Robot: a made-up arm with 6 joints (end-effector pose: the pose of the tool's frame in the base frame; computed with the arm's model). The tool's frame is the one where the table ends.
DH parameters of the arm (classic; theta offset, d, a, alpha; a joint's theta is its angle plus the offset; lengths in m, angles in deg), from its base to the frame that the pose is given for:
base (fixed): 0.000 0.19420 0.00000 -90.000
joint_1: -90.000 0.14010 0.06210 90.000
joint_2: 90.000 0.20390 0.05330 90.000
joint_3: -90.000 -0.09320 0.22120 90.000
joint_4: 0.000 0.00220 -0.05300 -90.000
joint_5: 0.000 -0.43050 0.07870 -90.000
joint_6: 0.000 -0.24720 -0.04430 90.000
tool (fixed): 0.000 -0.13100 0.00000 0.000
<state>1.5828 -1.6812 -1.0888 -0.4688 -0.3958 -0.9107</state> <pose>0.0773 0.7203 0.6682 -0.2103 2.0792 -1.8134</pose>
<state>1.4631 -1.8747 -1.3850 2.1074 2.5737 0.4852</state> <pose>-0.5006 0.0486 0.0371 0.1979 1.7361 1.0993</pose>
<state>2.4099 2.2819 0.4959 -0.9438 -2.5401 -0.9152</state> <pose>0.5888 0.0510 0.4629 -0.7453 -1.7190 1.6969</pose>
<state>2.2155 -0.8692 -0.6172 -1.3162 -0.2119 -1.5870</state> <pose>0.1796 0.3382 0.7381 -0.4369 2.1372 -0.9822</pose>
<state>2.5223 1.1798 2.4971 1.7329 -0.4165 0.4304</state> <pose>0.1854 0.2448 1.1197 -1.8938 -2.0229 0.3689</pose>
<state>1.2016 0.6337 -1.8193 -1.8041 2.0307 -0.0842</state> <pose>-0.2153 0.3735 0.0797 1.0529 0.4904 -0.3974</pose>
